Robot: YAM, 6 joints.
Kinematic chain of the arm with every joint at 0, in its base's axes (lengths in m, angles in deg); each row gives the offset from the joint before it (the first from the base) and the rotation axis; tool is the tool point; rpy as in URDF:
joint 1: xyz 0 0 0.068 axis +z
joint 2: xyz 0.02 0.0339 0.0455 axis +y
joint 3: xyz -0.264 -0.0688 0 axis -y
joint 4: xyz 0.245 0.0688 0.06 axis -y
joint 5: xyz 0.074 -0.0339 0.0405 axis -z
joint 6: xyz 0.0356 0 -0.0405 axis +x
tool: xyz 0 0 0 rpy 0 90 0
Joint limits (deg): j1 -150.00..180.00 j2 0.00..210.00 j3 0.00..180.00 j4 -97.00..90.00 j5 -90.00..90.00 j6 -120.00..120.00
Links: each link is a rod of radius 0.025 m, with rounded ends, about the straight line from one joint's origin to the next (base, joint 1, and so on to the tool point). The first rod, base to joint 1, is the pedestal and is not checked.
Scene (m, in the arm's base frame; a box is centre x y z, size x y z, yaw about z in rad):
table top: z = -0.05
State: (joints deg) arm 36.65 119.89 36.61 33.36 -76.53 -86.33
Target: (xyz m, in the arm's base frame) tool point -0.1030 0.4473 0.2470
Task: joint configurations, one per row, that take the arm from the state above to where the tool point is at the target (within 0.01 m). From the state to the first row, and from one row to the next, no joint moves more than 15 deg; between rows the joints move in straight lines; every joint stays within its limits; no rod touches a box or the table.
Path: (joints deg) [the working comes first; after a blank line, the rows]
Joints at the target: 98.76 117.48 79.74 38.93 -71.15 -86.33
Straight joint move there: clear.

1: 49.07 119.41 45.24 34.47 -75.45 -86.33
2: 61.49 118.92 53.86 35.59 -74.38 -86.33
3: 73.91 118.44 62.49 36.70 -73.30 -86.33
4: 86.34 117.96 71.11 37.82 -72.22 -86.33
5: 98.76 117.48 79.74 38.93 -71.15 -86.33

